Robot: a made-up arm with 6 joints.
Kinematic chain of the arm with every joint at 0, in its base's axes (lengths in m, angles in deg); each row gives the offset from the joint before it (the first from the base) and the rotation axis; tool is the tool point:
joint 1: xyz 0 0 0.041 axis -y
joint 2: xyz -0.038 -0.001 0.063 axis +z
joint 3: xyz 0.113 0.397 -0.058 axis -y
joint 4: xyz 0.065 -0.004 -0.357 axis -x
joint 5: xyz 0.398 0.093 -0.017 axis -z
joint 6: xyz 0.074 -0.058 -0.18 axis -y
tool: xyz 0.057 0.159 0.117
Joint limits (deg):
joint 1: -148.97..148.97
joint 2: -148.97..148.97
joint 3: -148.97..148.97
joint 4: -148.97..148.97
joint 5: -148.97..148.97
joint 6: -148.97..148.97
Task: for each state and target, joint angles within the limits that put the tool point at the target. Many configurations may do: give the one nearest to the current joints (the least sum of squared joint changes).
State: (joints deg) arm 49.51 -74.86 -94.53 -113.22 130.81 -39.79
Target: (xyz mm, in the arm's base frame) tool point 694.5 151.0 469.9
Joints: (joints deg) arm 77.26 -89.00 -73.37 -111.83 109.48 -57.84
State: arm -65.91 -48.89 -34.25 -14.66 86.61 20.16
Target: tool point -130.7 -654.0 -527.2
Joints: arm -59.80 -84.94 2.11 -11.74 90.56 16.67
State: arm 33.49 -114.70 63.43 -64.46 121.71 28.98
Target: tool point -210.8 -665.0 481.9
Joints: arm 42.41 -114.20 90.11 -62.85 141.85 23.00
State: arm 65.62 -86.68 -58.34 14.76 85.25 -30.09
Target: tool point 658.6 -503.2 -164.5
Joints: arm 58.73 -101.35 -25.96 16.00 77.71 -29.40
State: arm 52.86 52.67 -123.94 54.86 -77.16 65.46
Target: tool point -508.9 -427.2 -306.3
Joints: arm 42.61 76.60 -133.64 47.64 -58.77 43.39
